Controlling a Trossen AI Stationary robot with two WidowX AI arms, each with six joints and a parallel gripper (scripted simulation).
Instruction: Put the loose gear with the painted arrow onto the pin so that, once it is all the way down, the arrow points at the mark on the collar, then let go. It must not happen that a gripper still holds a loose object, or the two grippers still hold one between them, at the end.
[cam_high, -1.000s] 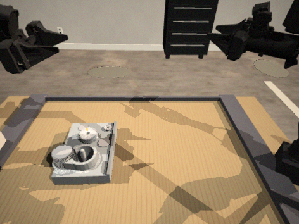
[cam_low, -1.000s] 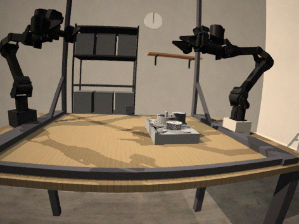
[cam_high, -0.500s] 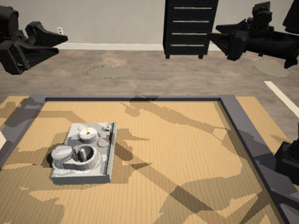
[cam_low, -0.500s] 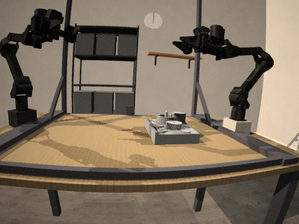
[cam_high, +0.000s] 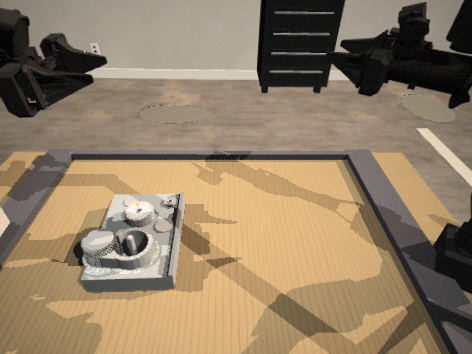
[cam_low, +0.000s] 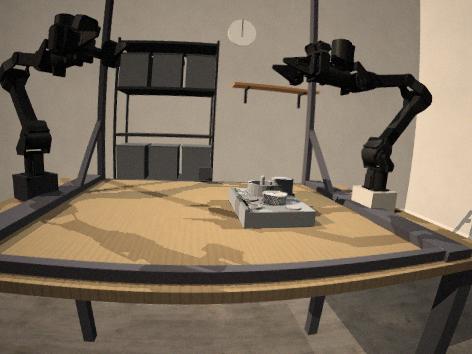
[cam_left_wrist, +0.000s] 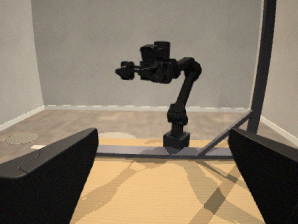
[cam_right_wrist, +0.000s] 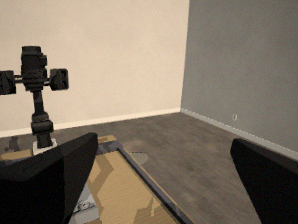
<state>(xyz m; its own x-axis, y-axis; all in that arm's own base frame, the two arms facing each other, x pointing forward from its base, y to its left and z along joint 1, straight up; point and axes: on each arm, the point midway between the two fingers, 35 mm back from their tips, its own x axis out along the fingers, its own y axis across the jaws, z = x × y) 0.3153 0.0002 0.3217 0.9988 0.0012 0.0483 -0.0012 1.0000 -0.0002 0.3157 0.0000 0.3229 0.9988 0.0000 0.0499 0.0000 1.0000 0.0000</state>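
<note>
Right now my left hand is 34 cm above the loose gear, 3 cm to the left of it and 3 cm short of it. The rest, counted from my left hand: flat round disc (35 cm below, 9 cm to the right, 1 cm ahead).
</note>
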